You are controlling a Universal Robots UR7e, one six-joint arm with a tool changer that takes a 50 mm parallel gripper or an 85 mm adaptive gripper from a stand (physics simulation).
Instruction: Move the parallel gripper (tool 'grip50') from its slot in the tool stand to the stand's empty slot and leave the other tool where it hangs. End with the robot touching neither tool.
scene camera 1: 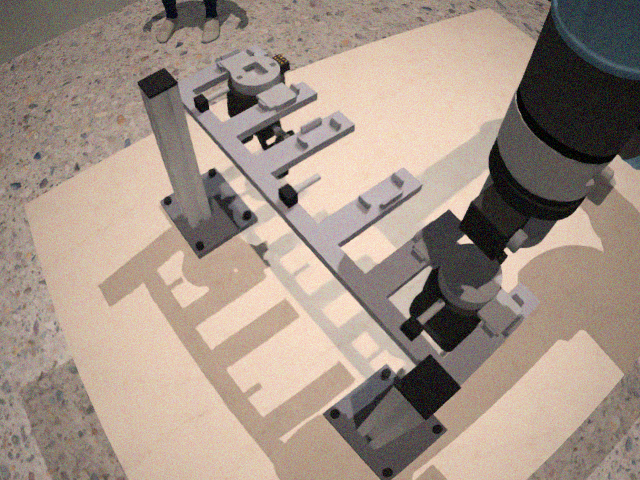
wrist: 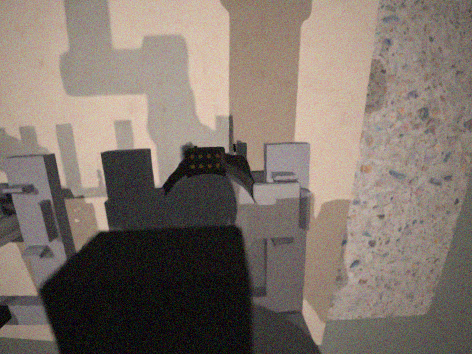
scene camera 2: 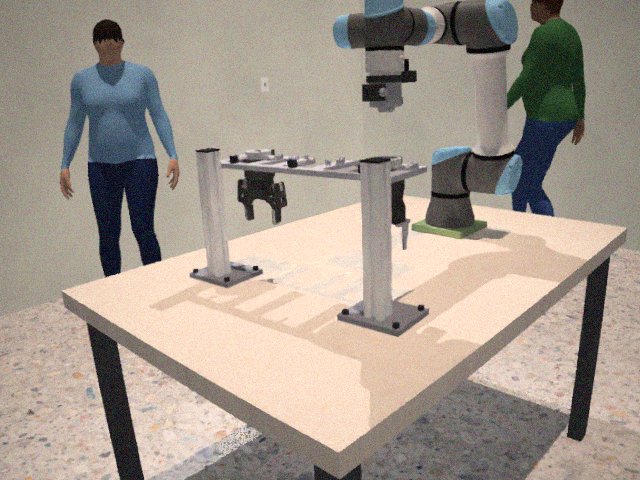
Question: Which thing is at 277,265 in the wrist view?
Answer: A tool stand.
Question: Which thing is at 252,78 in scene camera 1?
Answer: An adaptive gripper.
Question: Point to a parallel gripper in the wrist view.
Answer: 209,187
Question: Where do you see a parallel gripper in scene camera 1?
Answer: At 470,284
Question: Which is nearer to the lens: the parallel gripper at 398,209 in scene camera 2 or the adaptive gripper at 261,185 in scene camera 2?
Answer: The parallel gripper.
